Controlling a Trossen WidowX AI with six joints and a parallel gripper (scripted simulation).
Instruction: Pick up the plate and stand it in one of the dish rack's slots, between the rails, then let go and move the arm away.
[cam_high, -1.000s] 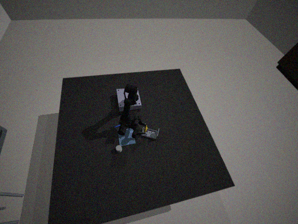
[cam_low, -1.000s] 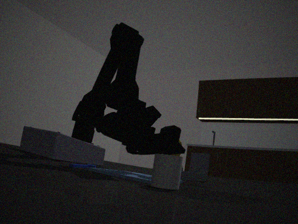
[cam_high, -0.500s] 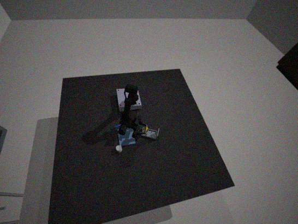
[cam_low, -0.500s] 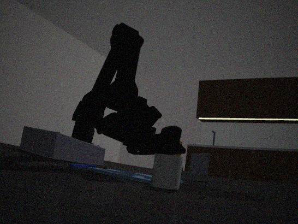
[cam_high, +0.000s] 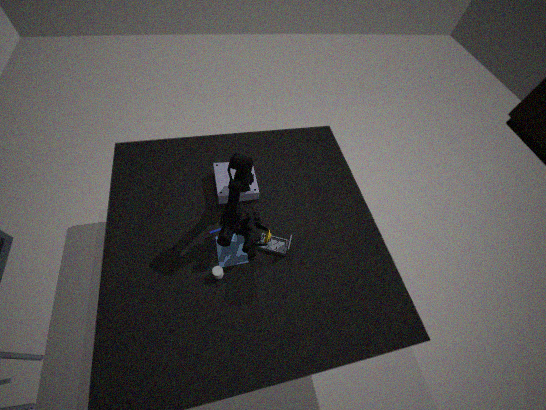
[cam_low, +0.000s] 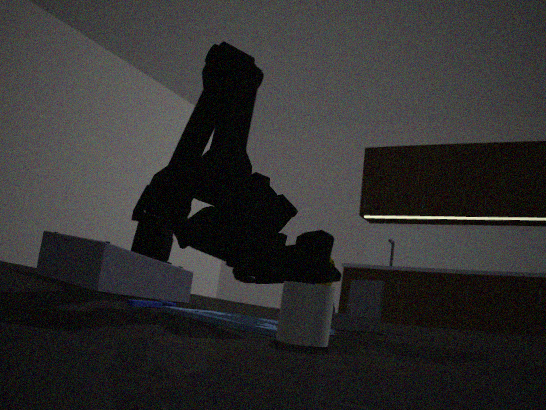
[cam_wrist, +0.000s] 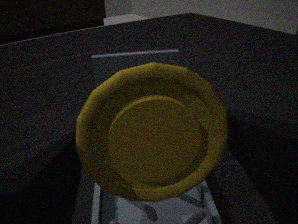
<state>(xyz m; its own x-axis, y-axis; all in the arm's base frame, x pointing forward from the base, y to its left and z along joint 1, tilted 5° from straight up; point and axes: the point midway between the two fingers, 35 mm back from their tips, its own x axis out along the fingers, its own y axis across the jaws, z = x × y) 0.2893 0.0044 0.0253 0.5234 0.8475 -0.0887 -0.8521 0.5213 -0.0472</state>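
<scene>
My gripper tip is now 50 mm above the grey dish rack, 20 mm to the right of it and 10 mm short of it. Round my gripper tip: blue spoon 200 mm to the right, 140 mm behind, 70 mm below; light blue square mat 170 mm to the right, 70 mm below, 20 mm behind; yellow plate 10 mm to the right.
</scene>
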